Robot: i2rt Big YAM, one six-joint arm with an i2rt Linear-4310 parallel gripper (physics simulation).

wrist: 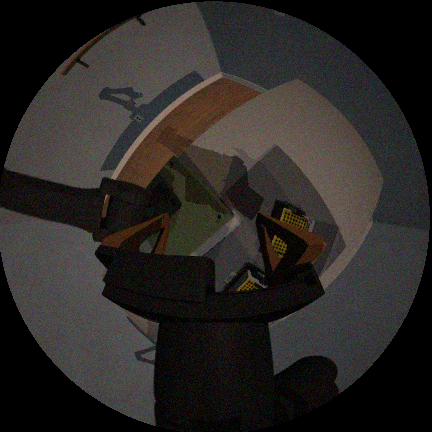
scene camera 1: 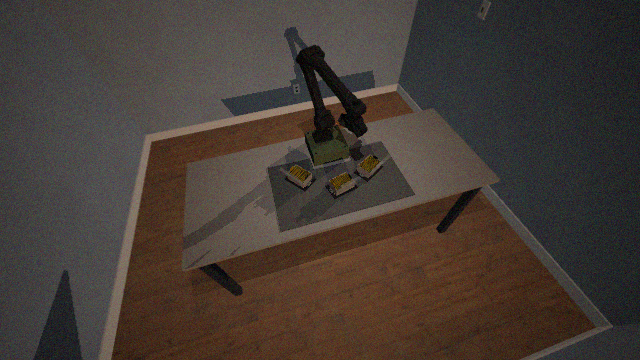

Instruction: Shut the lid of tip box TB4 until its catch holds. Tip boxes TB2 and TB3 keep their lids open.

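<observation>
I can see my gripper (wrist: 212, 216), and there is a grey mat (scene camera 1: 295, 207) in the scene as well.
</observation>
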